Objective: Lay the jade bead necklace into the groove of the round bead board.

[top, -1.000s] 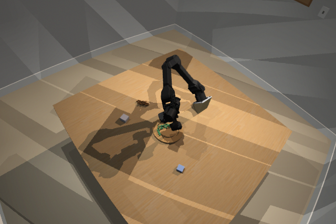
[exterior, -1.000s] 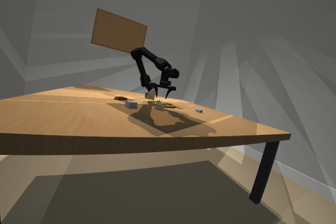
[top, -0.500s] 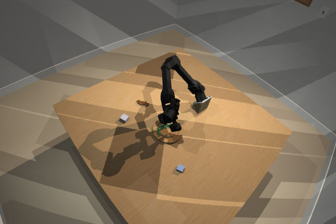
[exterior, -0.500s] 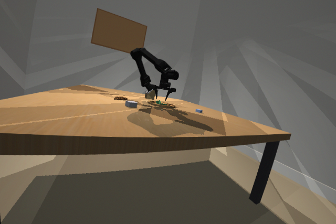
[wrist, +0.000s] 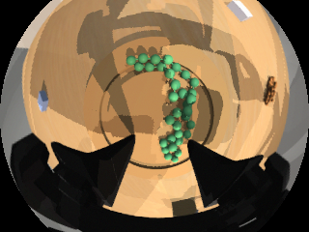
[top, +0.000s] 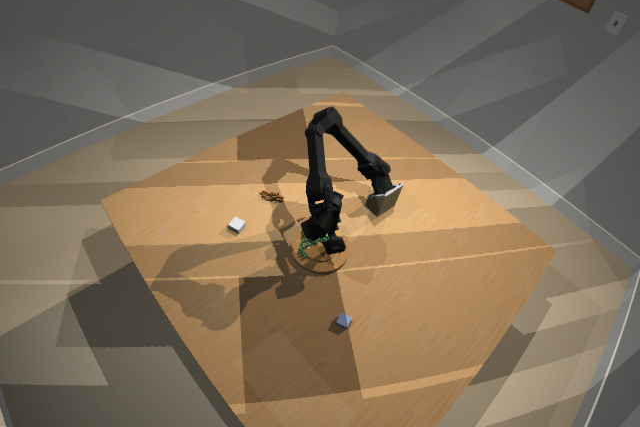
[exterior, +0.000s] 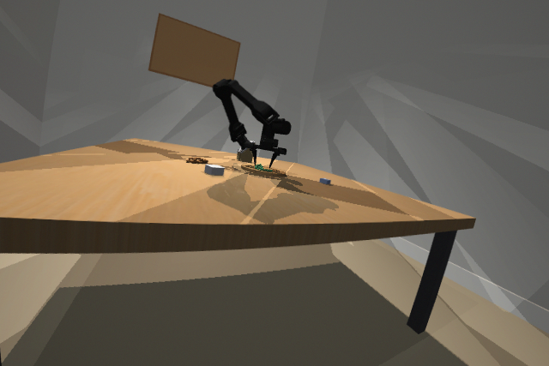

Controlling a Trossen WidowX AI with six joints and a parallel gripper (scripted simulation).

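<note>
The round wooden bead board is 20 mm ahead of my gripper tip and 10 mm below it. Also, from my gripper tip: blue block 110 mm ahead, 260 mm to the left, 10 mm below; pale grey block 220 mm ahead, 210 mm to the right.
</note>
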